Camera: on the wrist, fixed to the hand. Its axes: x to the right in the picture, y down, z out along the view.
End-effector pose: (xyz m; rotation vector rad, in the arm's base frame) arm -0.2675 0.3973 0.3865 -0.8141 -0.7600 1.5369
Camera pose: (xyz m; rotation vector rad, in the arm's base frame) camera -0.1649 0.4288 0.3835 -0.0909 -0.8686 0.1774
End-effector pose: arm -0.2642 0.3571 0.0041 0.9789 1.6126 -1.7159
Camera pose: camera -0.3129 0.4519 0.0166 0.2612 -1.8380 1.8274
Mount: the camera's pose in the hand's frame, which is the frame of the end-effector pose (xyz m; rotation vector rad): 0.0235 -0.0563 -0.0883 0.0889 0.1056 -1.4864
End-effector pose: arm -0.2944 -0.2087 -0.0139 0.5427 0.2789 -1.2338
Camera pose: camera -0.3324 -0.1935 -0.1131 0.4426 0.7914 -2.6581
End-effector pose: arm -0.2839 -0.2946 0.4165 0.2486 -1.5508 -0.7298
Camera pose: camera -0.2179 -0.3774 0.3990 1.5577 -1.0919 -1.7123
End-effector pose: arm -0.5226 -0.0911 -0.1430 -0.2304 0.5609 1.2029
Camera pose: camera -0.4901 -0.1323 -0.2366 -0.5079 0.3643 -0.2756
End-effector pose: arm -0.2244 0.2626 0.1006 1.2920 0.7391 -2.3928
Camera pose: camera -0.2058 0.3588 0.0567 -0.4978 -1.1467 1.7400
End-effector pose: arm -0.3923 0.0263 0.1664 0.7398 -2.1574 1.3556
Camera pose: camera -0.3621 0.0822 0.2529 1.7071 -0.8670 0.5834
